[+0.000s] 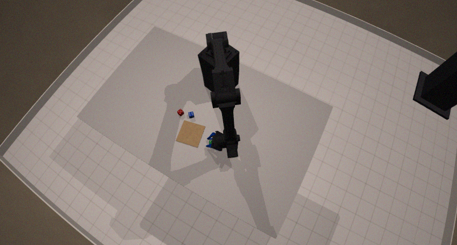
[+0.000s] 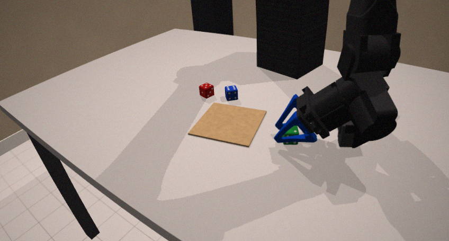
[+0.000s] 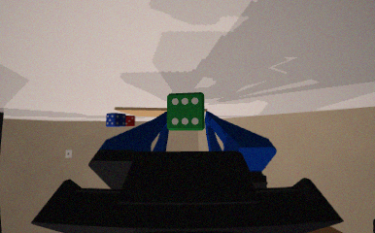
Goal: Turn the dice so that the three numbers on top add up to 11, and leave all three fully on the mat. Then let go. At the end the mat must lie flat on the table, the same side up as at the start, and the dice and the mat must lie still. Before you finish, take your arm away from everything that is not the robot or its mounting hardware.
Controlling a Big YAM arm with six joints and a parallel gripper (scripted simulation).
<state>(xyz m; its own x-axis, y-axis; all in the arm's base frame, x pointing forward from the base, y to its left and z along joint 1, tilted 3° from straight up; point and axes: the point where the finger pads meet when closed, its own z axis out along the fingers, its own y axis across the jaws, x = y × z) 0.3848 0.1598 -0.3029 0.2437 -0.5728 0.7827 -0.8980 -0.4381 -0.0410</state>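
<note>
Now: the green die 1 cm behind my hand, 2 cm to the left of it and 1 cm below it. From my hand the other things lie so: tan mat: 1 cm ahead, 13 cm to the right, 2 cm below; red die: 7 cm behind, 26 cm to the right, 1 cm below; blue die: 9 cm behind, 19 cm to the right, 1 cm below.
</note>
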